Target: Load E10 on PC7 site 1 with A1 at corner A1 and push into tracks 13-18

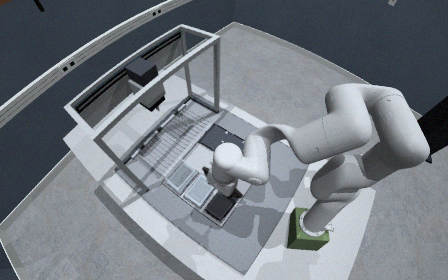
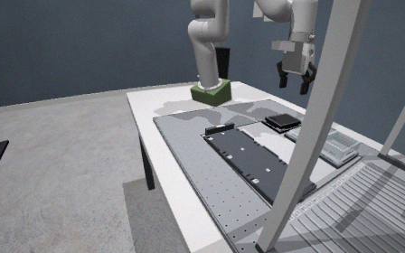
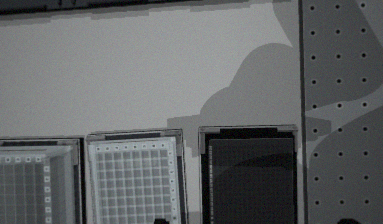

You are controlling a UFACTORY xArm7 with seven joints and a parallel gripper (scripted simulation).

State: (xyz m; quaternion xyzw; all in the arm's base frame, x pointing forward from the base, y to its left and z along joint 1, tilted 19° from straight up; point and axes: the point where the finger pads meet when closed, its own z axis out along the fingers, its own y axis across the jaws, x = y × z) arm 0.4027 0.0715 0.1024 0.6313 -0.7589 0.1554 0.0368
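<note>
Right now my hand is 20 mm past the nest S1, 20 mm to the right of it and 150 mm above it. The rest, counted from my hand: frame post (230 mm ahead, 430 mm to the right, 90 mm above); then plate carrier PC7 (60 mm ahead, 260 mm to the right, 140 mm below).
</note>
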